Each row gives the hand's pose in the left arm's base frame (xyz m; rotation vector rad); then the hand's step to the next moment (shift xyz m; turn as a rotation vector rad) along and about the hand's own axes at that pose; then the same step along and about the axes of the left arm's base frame.
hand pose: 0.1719 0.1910 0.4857 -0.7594 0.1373 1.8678
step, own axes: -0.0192 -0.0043 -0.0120 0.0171 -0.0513 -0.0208
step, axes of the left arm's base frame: 0.0134 -0.0186 0.0023 0.0497 0.0267 -0.0133
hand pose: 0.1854 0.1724 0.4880 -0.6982 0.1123 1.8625
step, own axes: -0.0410 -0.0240 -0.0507 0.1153 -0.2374 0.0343
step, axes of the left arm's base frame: 0.0516 -0.0441 -0.0148 0.1678 0.2047 0.0273
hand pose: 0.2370 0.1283 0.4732 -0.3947 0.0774 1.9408
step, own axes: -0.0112 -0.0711 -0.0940 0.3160 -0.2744 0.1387
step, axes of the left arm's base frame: 0.0907 -0.0038 -0.0760 0.1076 0.4220 0.0685
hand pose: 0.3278 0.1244 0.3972 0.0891 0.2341 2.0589
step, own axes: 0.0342 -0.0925 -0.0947 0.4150 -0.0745 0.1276
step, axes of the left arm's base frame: 0.0480 0.0607 -0.1127 -0.1141 0.4148 0.0949
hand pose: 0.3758 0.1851 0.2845 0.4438 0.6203 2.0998
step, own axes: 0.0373 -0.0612 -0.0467 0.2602 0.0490 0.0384
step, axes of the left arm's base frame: -0.0050 0.0486 -0.0702 -0.1555 0.2020 0.0811
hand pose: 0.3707 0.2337 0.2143 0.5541 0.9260 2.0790
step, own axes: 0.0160 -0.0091 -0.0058 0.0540 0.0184 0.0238
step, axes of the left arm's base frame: -0.0090 0.0142 -0.0095 -0.0261 0.0451 0.0332
